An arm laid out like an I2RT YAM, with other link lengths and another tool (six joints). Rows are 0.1 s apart.
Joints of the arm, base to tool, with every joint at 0 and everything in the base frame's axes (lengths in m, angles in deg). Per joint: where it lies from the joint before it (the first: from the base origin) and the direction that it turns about. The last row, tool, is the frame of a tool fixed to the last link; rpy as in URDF.
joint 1: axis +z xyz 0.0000 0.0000 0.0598
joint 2: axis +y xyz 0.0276 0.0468 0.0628
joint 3: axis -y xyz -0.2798 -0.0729 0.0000
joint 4: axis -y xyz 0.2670 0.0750 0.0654
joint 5: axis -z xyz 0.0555 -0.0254 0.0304
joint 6: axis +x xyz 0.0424 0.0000 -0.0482
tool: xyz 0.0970 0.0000 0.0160 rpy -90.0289 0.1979 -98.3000
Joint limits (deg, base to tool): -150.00..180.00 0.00..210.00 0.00..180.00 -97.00..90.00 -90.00..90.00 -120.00..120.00
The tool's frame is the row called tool.
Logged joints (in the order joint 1, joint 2, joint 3, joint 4, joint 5, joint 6), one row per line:
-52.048, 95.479, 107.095, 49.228, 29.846, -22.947
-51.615, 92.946, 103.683, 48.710, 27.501, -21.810
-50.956, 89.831, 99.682, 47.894, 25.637, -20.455
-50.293, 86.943, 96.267, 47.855, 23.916, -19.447
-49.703, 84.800, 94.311, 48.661, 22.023, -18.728
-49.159, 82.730, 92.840, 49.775, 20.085, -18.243
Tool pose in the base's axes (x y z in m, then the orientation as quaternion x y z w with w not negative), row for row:
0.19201, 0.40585, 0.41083, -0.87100, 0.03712, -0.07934, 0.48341
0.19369, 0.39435, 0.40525, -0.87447, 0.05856, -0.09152, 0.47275
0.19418, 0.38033, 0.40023, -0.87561, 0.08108, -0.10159, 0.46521
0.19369, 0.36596, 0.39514, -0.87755, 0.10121, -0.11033, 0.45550
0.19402, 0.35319, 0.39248, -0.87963, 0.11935, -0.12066, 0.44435
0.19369, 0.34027, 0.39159, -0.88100, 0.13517, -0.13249, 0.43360
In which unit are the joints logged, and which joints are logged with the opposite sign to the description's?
The joints are logged in degrees. Opposite sign: joint 1, joint 4, joint 5.
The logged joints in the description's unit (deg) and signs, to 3 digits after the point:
52.048, 95.479, 107.095, -49.228, -29.846, -22.947
51.615, 92.946, 103.683, -48.710, -27.501, -21.810
50.956, 89.831, 99.682, -47.894, -25.637, -20.455
50.293, 86.943, 96.267, -47.855, -23.916, -19.447
49.703, 84.800, 94.311, -48.661, -22.023, -18.728
49.159, 82.730, 92.840, -49.775, -20.085, -18.243

